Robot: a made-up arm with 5 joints. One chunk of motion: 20 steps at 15 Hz.
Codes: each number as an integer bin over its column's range. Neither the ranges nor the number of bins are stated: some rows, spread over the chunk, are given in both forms.
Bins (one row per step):
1: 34 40 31 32 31 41
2: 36 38 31 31 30 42
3: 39 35 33 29 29 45
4: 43 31 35 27 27 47
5: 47 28 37 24 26 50
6: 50 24 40 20 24 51
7: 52 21 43 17 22 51
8: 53 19 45 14 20 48
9: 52 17 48 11 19 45
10: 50 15 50 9 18 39
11: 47 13 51 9 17 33
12: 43 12 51 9 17 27
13: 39 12 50 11 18 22
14: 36 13 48 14 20 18
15: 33 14 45 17 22 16
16: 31 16 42 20 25 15
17: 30 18 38 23 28 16
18: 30 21 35 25 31 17
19: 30 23 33 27 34 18
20: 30 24 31 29 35 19
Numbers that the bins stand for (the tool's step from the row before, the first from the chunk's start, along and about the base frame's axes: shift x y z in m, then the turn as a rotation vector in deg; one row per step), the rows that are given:
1: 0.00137 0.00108 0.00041 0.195 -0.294 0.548
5: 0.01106 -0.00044 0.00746 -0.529 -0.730 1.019
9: 0.01479 -0.00184 0.02038 -1.705 -1.341 0.757
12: 0.00808 -0.00248 0.02390 -1.886 -1.516 -0.186
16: -0.00087 -0.00197 0.01333 -0.890 -0.817 -0.814
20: -0.00162 -0.00095 0.00041 -0.076 0.056 -0.605
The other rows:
2: 0.00286 0.00083 0.00041 0.105 -0.381 0.600
3: 0.00510 0.00044 0.00276 -0.076 -0.468 0.757
4: 0.00808 -0.00006 0.00511 -0.257 -0.643 0.862
6: 0.01330 -0.00095 0.01098 -0.890 -0.905 1.071
7: 0.01479 -0.00133 0.01451 -1.162 -1.079 1.071
8: 0.01554 -0.00159 0.01686 -1.433 -1.254 0.914
10: 0.01330 -0.00210 0.02273 -1.886 -1.429 0.443
11: 0.01106 -0.00235 0.02390 -1.886 -1.516 0.129
13: 0.00510 -0.00248 0.02273 -1.705 -1.429 -0.448
14: 0.00286 -0.00235 0.02038 -1.433 -1.254 -0.657
15: 0.00062 -0.00222 0.01686 -1.162 -1.079 -0.762
17: -0.00162 -0.00171 0.00863 -0.619 -0.556 -0.762
18: -0.00162 -0.00133 0.00511 -0.438 -0.294 -0.710
19: -0.00162 -0.00108 0.00276 -0.257 -0.032 -0.657

